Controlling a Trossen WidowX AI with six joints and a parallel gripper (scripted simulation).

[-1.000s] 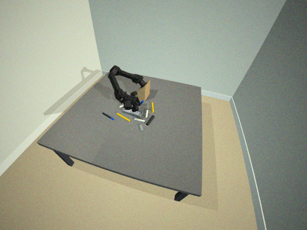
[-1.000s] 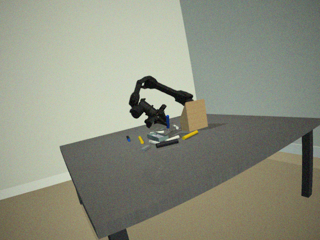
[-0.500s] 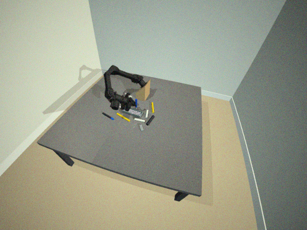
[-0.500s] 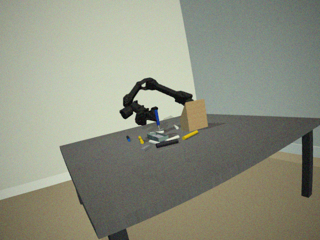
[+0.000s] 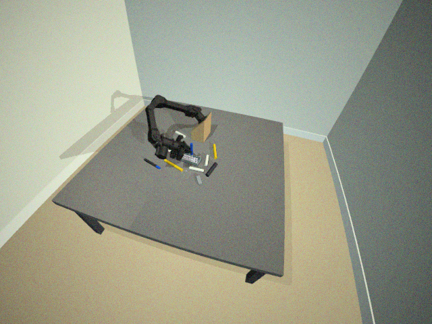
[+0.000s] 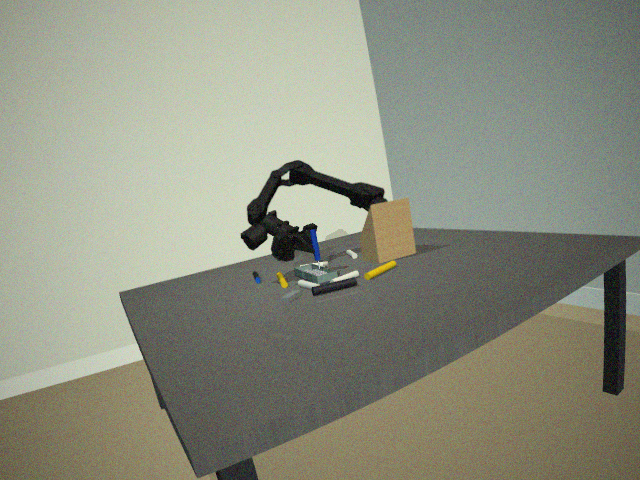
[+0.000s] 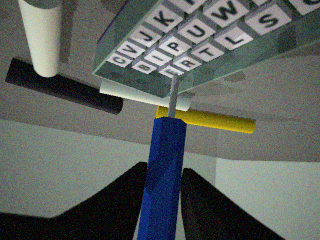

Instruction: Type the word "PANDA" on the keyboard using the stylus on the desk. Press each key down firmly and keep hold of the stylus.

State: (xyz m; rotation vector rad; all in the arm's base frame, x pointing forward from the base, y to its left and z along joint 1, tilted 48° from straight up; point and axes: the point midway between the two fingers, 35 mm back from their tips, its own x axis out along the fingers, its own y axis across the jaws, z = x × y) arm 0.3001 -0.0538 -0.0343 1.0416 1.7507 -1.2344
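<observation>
My gripper tip is 1 cm above the blue stylus. From my gripper tip the other things lie so: stylus tip 5 cm below; grey block 15 cm ahead, 10 cm to the left, 8 cm below; black cylinder 15 cm to the left, 8 cm below, 5 cm ahead.
</observation>
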